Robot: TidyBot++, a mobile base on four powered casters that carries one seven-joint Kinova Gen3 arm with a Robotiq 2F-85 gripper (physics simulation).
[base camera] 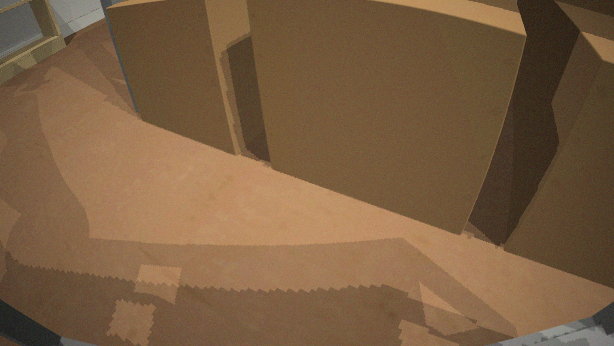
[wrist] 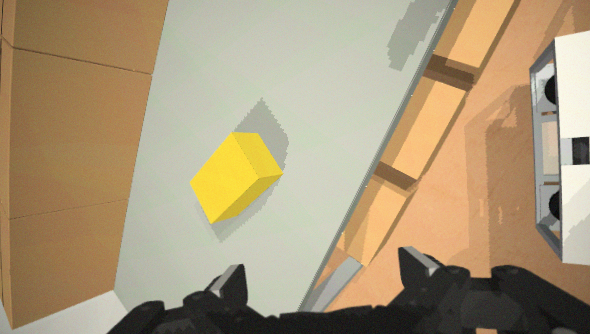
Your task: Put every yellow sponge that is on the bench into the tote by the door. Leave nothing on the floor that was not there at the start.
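Observation:
A yellow sponge (wrist: 232, 175) lies on the grey bench top (wrist: 320, 100) in the wrist view, left of the middle, its long side slanted. My gripper (wrist: 321, 273) is open and empty at the bottom of the wrist view, seen above the bench's front edge. The sponge is ahead and to the left of the fingertips and apart from them. The tote does not show in either view.
Brown panels (wrist: 75, 140) line the bench's back edge. Cardboard boxes (wrist: 425, 130) (base camera: 380, 110) stand under the bench. A bench leg (base camera: 123, 70) is left of them. A wooden shelf (base camera: 49, 22) stands far left. Part of my white base (wrist: 575, 90) shows at right.

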